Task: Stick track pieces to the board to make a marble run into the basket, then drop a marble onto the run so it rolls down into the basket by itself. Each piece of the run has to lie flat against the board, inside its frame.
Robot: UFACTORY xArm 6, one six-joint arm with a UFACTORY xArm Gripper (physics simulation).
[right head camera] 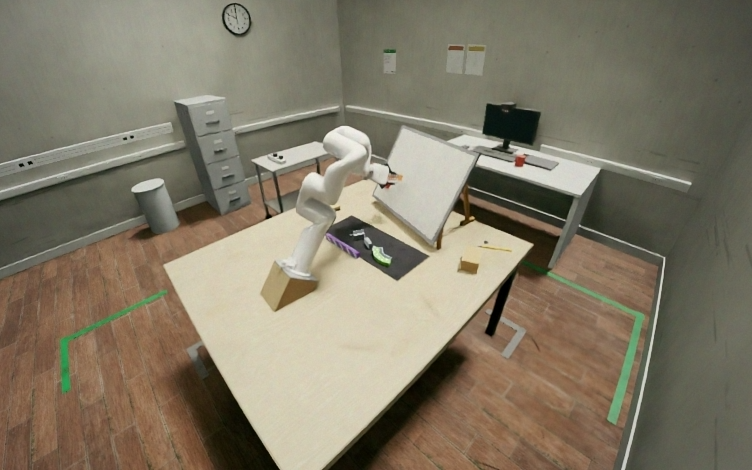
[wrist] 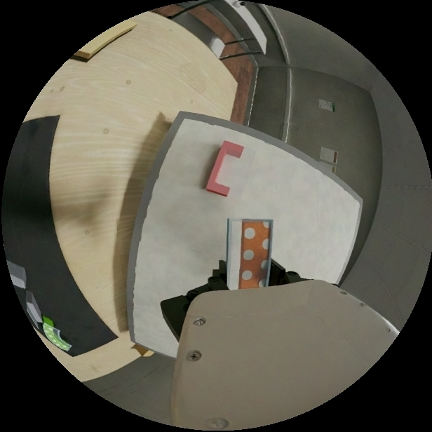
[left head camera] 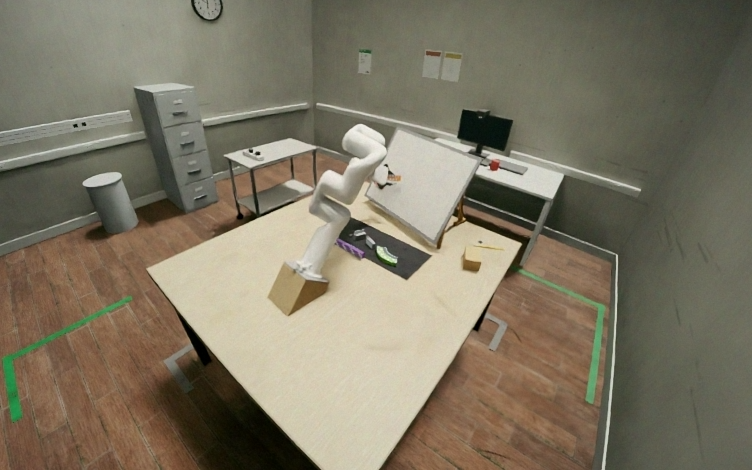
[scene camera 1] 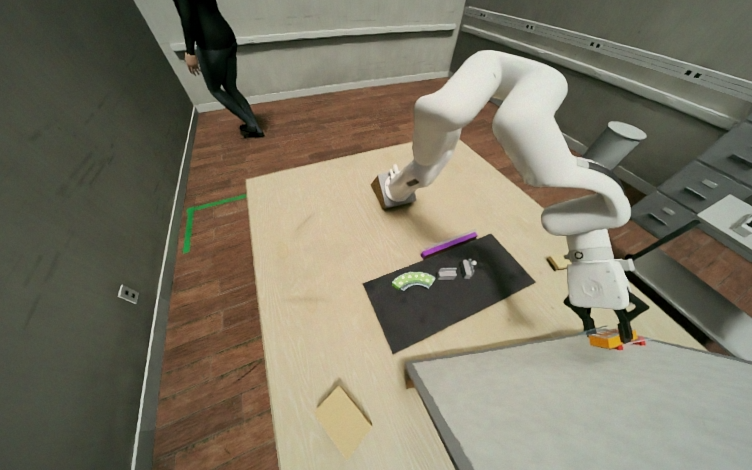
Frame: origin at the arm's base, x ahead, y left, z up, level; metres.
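Seen in the pictures: gripper, fingertip midpoint: (right head camera: 394, 179) (left head camera: 392, 179); arm's base at its link origin: (right head camera: 296, 270) (left head camera: 307, 271) (scene camera 1: 397, 187).
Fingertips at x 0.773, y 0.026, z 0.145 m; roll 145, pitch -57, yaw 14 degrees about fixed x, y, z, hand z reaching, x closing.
Observation:
Pixels of each thing's top centre, then the offset from my fingertips to it. "pt": a spot on its surface instead. Level surfaces: height alone.
- clear frame at its top centre: (scene camera 1: 626, 330) (right head camera: 393, 171) (left head camera: 392, 172) dz +0.048, dx -0.005, dy +0.004 m
- tilted white board at a spot on its surface: (scene camera 1: 526, 410) pt dz +0.040, dx -0.031, dy -0.283 m
- green curved piece at a spot on its surface: (scene camera 1: 413, 280) (left head camera: 386, 254) pt dz -0.210, dx -0.396, dy -0.203 m
- small pale ball at its top centre: (scene camera 1: 474, 261) dz -0.215, dx -0.344, dy +0.048 m
- dark mat at its surface level: dz -0.231 m
- purple straight piece at a spot on its surface: (scene camera 1: 449, 244) pt dz -0.203, dx -0.448, dy +0.009 m
- wooden block at its top centre: (scene camera 1: 342, 420) (right head camera: 472, 254) (left head camera: 473, 253) dz -0.174, dx -0.174, dy -0.577 m
- pencil at its top centre: (right head camera: 494, 247) (left head camera: 489, 246) dz -0.227, dx +0.024, dy -0.632 m
My gripper (left head camera: 387, 178) (scene camera 1: 607, 332) (wrist: 244, 270) is shut on an orange, white-dotted track piece in a clear frame (scene camera 1: 603, 339) (wrist: 255, 250). It holds the piece in front of the tilted white board (left head camera: 432, 182) (right head camera: 427, 182) (scene camera 1: 526, 410) (wrist: 180, 200); I cannot tell whether they touch. The red basket (wrist: 218, 169) is on the board, beyond the piece in the wrist view. A green curved piece (left head camera: 386, 256) (scene camera 1: 413, 280) (wrist: 56, 338), two grey pieces (scene camera 1: 447, 273) and a small pale ball (scene camera 1: 474, 263) are on the dark mat (scene camera 1: 421, 315). A purple straight piece (left head camera: 350, 248) (scene camera 1: 449, 244) lies along its edge.
A wooden block (left head camera: 471, 258) (right head camera: 470, 260) (scene camera 1: 343, 421) and a pencil (left head camera: 488, 247) (right head camera: 495, 248) are beside the board. A yellowish block (wrist: 107, 40) lies on the table's other side. A cart (left head camera: 271, 150) stands beyond the table. A person (scene camera 1: 219, 55) stands near the wall.

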